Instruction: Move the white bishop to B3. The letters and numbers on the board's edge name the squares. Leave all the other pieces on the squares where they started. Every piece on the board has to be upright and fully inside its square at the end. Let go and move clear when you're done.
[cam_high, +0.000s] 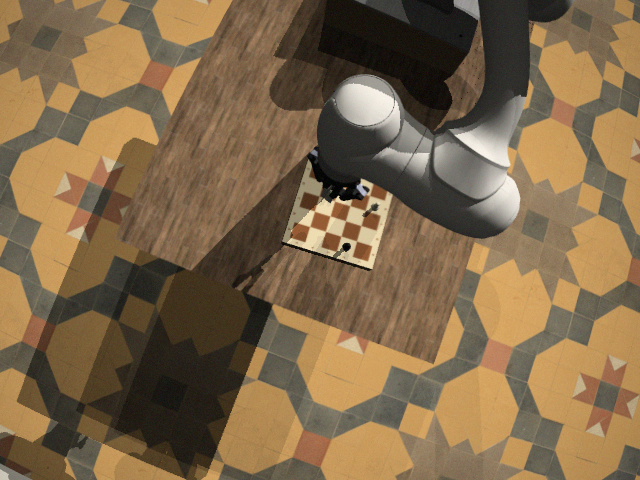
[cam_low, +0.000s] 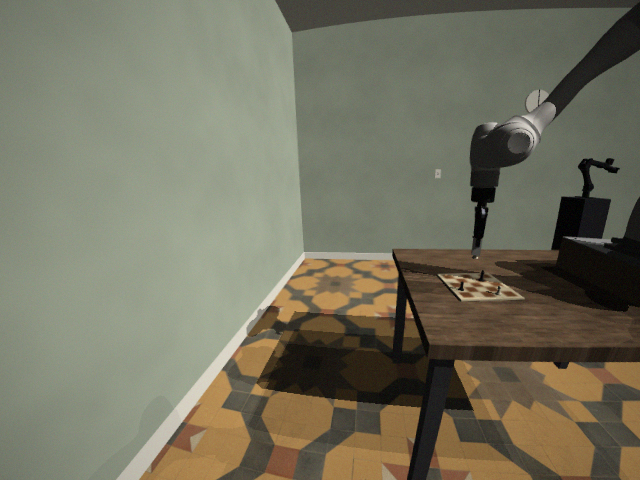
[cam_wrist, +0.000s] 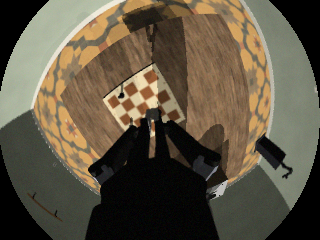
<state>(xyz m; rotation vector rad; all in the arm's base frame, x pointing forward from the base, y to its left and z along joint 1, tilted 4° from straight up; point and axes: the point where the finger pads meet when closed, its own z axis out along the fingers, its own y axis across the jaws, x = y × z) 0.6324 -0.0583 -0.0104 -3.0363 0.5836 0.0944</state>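
Right now the chessboard is 40 mm to the left of my hand and 140 mm below it. From my hand the other things lie so: white bishop (30 mm below); then black piece (80 mm ahead, 80 mm to the left, 130 mm below).
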